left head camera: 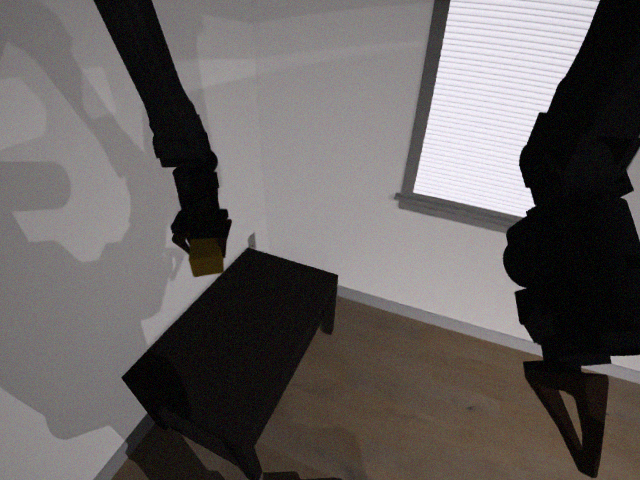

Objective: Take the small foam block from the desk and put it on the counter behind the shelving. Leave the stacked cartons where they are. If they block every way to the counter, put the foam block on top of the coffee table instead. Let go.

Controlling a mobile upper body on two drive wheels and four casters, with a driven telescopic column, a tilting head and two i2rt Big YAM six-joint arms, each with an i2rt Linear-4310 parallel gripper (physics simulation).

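Frame: origin at the left arm's base, x ahead, y left, z up, level; millimetres.
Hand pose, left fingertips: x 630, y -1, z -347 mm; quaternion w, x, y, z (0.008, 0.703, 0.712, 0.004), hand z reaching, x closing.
After its pixels a point has its place.
The small foam block (206, 257) {x 572, y -17, z -301 mm} is yellow and hangs in the air left of the middle of the view. My left gripper (206, 246) {x 630, y -1, z -347 mm} is shut on it; the block sticks out below the fingers. The dark coffee table (248, 320) {x 994, y 31, z -1009 mm} stands below and to the right of the block in the picture. The block appears just past the table's far left edge, apart from its top. My right gripper (588, 462) is at the lower right, open and empty, its fingers seen nearly in line. The desk, the counter, the shelving and the cartons do not show.
A white wall (330, 155) {x 1614, y -363, z -497 mm} with a blinded window (496, 113) {x 1299, y -993, z -179 mm} stands behind the table, and another wall runs along the table's left side. Wooden floor (413, 392) {x 842, y -776, z -1458 mm} lies right of the table. Arm shadows fall on the left wall.
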